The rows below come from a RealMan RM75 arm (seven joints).
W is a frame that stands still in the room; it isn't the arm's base.
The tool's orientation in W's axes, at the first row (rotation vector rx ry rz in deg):
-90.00 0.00 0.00
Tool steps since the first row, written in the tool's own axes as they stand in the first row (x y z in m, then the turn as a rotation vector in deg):
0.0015 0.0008 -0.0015 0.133 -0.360 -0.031
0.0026 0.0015 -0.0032 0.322 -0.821 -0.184
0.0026 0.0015 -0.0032 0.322 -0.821 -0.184
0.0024 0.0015 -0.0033 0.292 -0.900 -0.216
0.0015 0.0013 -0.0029 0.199 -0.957 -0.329
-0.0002 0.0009 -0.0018 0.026 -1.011 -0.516
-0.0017 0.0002 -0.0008 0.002 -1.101 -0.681
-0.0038 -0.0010 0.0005 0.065 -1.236 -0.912
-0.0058 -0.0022 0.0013 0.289 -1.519 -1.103
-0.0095 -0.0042 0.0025 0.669 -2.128 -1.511
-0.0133 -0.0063 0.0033 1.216 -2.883 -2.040
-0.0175 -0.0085 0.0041 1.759 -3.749 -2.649
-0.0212 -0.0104 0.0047 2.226 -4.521 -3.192
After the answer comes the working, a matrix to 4 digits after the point.
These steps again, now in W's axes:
0.0015 -0.0015 -0.0008 0.133 -0.031 0.360
0.0026 -0.0032 -0.0015 0.322 -0.184 0.821
0.0026 -0.0032 -0.0015 0.322 -0.184 0.821
0.0024 -0.0033 -0.0015 0.292 -0.216 0.900
0.0015 -0.0029 -0.0013 0.199 -0.329 0.957
-0.0002 -0.0018 -0.0009 0.026 -0.516 1.011
-0.0017 -0.0008 -0.0002 0.002 -0.681 1.101
-0.0038 0.0005 0.0010 0.065 -0.912 1.236
-0.0058 0.0013 0.0022 0.289 -1.103 1.519
-0.0095 0.0025 0.0042 0.669 -1.511 2.128
-0.0133 0.0033 0.0063 1.216 -2.040 2.883
-0.0175 0.0041 0.0085 1.759 -2.649 3.749
-0.0212 0.0047 0.0104 2.226 -3.192 4.521

The tool's axes in the first row as the columns of a matrix, in W's axes (rounded; the answer above uses it unrounded):
1.0000 0.0000 0.0000
0.0000 0.0000 1.0000
0.0000 -1.0000 0.0000

